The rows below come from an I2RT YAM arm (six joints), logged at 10 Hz.
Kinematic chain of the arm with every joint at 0, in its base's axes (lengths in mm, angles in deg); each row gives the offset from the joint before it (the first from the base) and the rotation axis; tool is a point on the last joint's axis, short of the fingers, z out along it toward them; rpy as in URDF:
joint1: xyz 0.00 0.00 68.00 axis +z
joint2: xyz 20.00 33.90 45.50 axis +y
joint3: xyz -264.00 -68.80 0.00 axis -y
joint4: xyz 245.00 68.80 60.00 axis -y
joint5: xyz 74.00 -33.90 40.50 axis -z
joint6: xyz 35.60 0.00 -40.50 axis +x
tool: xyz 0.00 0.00 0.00 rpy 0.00 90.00 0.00
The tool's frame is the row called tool.
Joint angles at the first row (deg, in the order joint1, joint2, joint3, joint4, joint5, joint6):
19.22 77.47 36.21 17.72 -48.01 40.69
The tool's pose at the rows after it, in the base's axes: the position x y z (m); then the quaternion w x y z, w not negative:
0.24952 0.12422 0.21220 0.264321 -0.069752 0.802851 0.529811
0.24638 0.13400 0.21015 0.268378 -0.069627 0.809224 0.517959
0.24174 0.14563 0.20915 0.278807 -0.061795 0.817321 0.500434
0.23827 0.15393 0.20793 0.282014 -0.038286 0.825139 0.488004
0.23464 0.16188 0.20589 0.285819 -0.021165 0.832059 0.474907
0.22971 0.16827 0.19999 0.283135 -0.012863 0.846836 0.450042
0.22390 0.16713 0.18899 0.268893 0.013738 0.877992 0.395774
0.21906 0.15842 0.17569 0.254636 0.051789 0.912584 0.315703
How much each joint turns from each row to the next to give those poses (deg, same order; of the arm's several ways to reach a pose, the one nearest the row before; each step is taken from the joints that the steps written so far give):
2.12 0.33 0.00 -0.84 3.65 0.00
2.43 0.33 0.00 0.02 3.41 0.00
3.08 0.04 0.00 0.05 5.31 0.65
2.32 0.11 0.00 -0.02 4.75 2.43
2.23 0.28 0.00 -0.11 4.30 1.66
2.07 0.42 0.00 -2.12 4.02 -0.04
1.14 0.02 0.00 -6.43 5.62 -0.03
-0.02 0.09 0.00 -8.30 7.15 0.00

